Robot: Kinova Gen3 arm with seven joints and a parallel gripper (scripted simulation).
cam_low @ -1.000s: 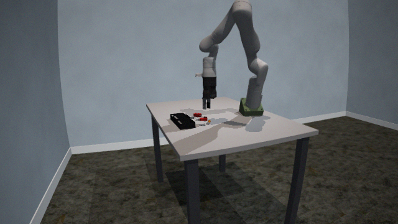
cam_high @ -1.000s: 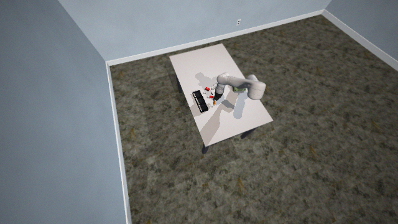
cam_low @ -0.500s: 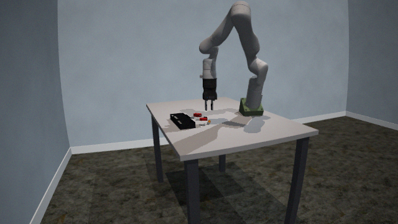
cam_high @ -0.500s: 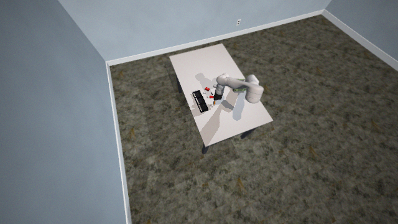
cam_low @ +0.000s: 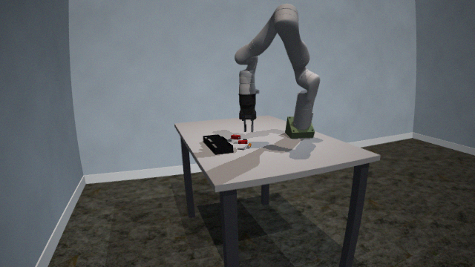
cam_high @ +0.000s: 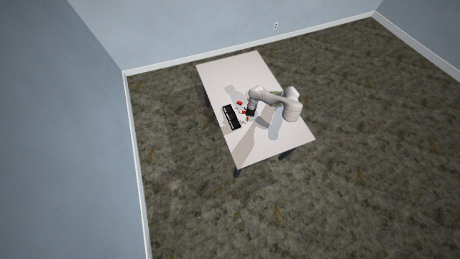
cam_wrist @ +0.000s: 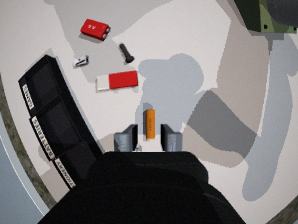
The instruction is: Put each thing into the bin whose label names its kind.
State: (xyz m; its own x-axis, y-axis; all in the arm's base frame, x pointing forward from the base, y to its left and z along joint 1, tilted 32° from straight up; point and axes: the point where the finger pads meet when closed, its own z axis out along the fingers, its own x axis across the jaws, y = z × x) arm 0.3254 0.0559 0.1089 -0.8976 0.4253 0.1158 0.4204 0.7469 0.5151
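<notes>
My gripper is now 9 cm above the orange battery. The rest, counted from my hand: grey screw (9 cm below, 4 cm ahead, 3 cm to the left); then grey-white piece (15 cm to the right, 9 cm below, 6 cm ahead); then black screw (12 cm to the right, 9 cm below, 2 cm behind).
</notes>
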